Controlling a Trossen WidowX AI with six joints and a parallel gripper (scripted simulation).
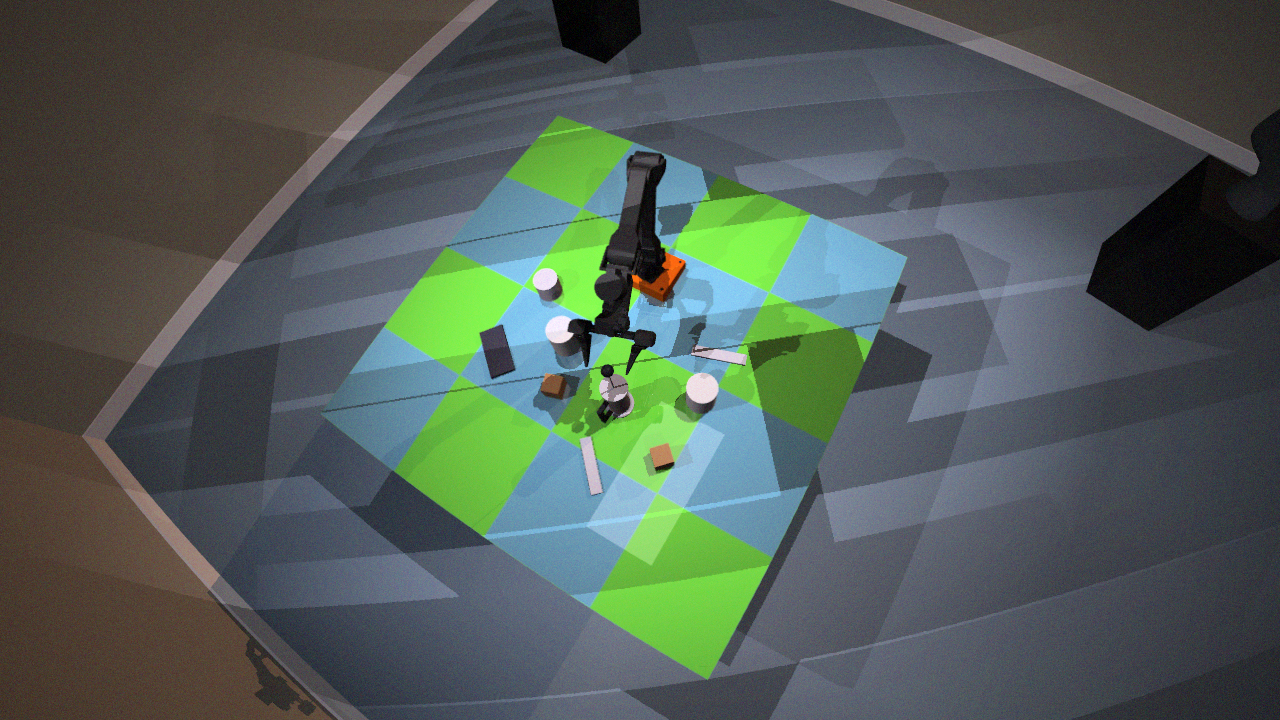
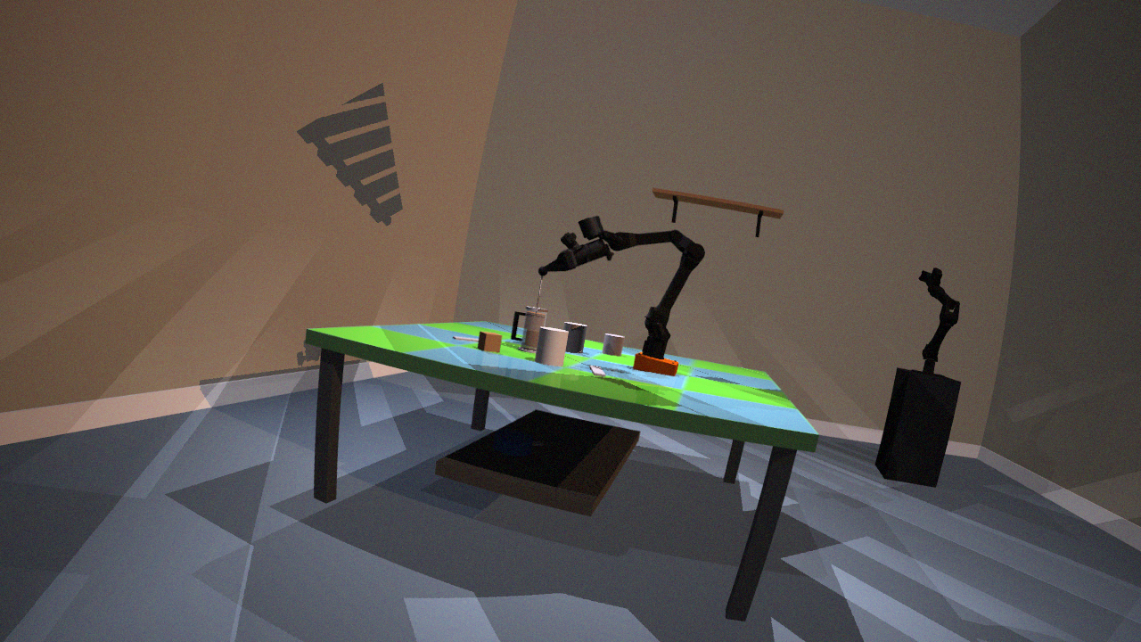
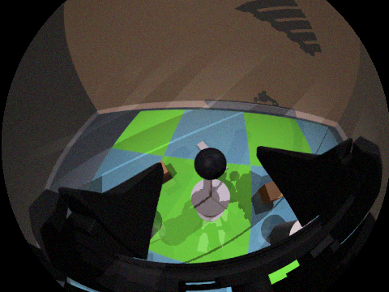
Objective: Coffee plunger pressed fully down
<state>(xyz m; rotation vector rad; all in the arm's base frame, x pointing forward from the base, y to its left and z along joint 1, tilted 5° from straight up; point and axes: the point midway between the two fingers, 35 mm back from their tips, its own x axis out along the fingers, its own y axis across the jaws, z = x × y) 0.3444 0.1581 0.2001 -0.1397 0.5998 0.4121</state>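
My gripper tip is now 1 cm short of the coffee press and 13 cm above it. Also, from my gripper tip: dark slab (9 cm ahead, 38 cm to the right, 25 cm below).
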